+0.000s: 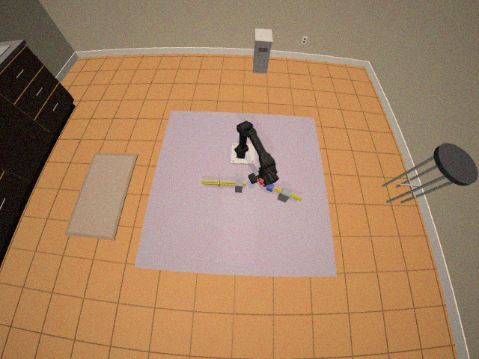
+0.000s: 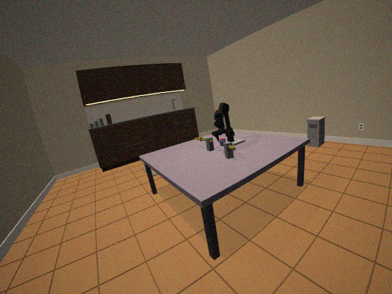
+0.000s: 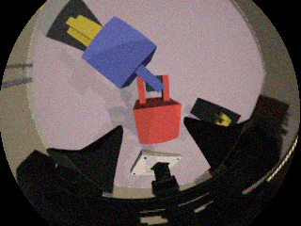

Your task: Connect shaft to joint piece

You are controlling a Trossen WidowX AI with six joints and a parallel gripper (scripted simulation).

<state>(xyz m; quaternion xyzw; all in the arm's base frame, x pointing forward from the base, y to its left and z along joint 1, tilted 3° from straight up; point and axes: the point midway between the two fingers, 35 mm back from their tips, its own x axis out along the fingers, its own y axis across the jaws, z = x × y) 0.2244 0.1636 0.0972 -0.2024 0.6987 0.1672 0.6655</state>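
My gripper tip is 2 cm short of the red square joint piece, 1 cm to the right of it and 1 cm below it.
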